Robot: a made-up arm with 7 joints.
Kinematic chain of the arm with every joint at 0, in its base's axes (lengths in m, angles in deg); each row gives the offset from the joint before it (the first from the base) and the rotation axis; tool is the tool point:
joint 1: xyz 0 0 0.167 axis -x
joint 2: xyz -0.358 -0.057 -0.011 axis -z
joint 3: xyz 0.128 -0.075 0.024 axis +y
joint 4: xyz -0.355 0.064 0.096 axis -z
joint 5: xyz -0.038 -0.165 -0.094 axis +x
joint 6: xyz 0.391 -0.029 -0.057 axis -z
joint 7: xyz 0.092 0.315 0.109 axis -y
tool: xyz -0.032 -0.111 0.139
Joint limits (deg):
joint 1: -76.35..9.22
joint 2: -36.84..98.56
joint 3: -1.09..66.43
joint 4: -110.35..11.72
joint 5: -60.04..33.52
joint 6: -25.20..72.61
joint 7: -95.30..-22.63
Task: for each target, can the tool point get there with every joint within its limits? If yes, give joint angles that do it. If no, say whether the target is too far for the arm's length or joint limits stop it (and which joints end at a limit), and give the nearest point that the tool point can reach.
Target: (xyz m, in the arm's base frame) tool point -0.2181 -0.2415 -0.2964
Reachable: yes | joints -68.18 74.04 9.74 -22.75 11.50 50.01 -77.97
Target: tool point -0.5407 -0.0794 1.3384
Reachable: no: joint limits stop it (at a limit: joint 3, joint 4, joint 5) | nearest point -0.4804 -0.0514 0.9260 | short by 0.418 m
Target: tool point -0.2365 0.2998 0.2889
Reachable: yes | joints -23.57 0.86 16.55 -39.37 -45.80 -5.20 -54.07
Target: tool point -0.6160 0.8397 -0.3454
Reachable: no: joint limits stop it (at a limit: joint 1, joint 3, joint 4, joint 5, joint 7) | nearest point -0.5339 0.5773 -0.0403 | short by 0.411 m
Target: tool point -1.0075 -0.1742 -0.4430
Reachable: no: joint limits stop it (at a limit: joint 1, joint 4, joint 6) | nearest point -0.7958 -0.1243 -0.2616 | short by 0.283 m
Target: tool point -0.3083 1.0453 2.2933
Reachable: no: too far | nearest point -0.3408 0.3395 0.8576 | short by 1.600 m
